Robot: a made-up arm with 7 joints.
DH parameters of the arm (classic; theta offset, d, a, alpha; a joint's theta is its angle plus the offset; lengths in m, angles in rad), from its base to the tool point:
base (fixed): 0 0.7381 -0.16 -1.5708
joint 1: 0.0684 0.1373 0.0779 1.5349
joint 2: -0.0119 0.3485 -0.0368 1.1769
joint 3: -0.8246 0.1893 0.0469 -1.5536
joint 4: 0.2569 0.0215 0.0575 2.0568
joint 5: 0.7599 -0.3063 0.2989 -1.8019
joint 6: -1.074 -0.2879 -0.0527 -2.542
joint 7: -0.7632 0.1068 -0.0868 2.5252
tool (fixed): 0.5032 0.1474 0 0
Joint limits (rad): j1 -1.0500..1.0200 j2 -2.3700..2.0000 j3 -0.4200..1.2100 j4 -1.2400..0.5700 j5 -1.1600..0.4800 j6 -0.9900..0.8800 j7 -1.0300..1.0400
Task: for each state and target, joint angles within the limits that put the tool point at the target. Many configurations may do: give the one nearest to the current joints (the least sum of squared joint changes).
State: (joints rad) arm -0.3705 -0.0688 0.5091 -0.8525 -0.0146 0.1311 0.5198
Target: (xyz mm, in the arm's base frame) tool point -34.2 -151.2 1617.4
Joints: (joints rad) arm -0.6504 -0.1991 0.7455 -1.1124 0.1589 0.0130 0.5921
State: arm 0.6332 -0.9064 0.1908 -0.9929 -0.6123 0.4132 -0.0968
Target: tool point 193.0 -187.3 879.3
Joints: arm 0.1332 -0.8311 0.6235 -0.8277 -0.6067 0.5565 -0.0832
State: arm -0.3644 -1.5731 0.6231 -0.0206 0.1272 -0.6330 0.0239
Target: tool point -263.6 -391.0 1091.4
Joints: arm -0.6460 -1.9439 0.5147 -0.1423 0.1030 -0.4555 -0.0375
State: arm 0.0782 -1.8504 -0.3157 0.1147 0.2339 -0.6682 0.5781
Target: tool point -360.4 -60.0 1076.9
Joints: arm 1.0155 -2.3700 -0.4200 -0.3777 0.1853 -0.7457 0.8977
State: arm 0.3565 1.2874 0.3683 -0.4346 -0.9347 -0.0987 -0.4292
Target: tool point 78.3 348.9 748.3
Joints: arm 0.0147 0.9324 0.3703 -0.7123 -0.8508 0.2167 -0.5895
